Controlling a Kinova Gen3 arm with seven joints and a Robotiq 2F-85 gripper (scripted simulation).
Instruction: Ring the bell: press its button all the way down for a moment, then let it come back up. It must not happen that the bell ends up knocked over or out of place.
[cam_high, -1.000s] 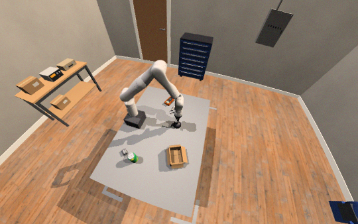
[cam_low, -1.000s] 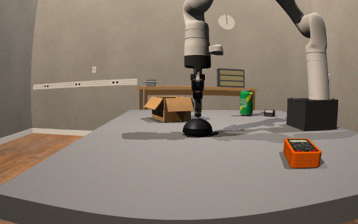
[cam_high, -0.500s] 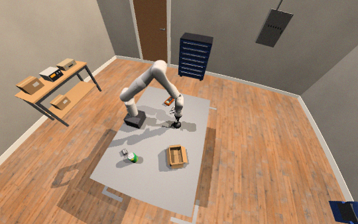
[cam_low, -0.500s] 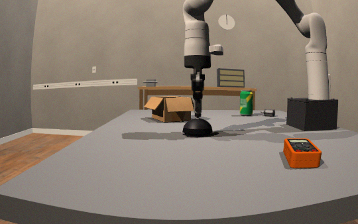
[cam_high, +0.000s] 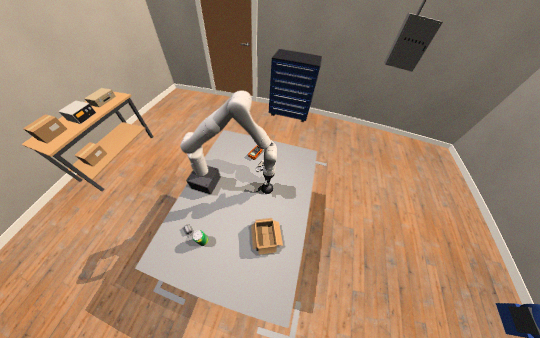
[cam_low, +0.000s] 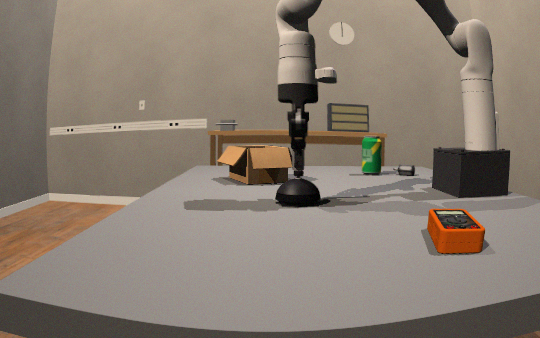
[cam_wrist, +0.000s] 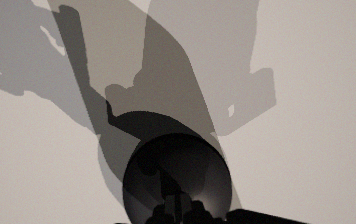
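Now: hand 3 cm above the button. Round my hand: cardboard box 9 cm ahead, 34 cm to the right, 4 cm below; bell 4 cm below.
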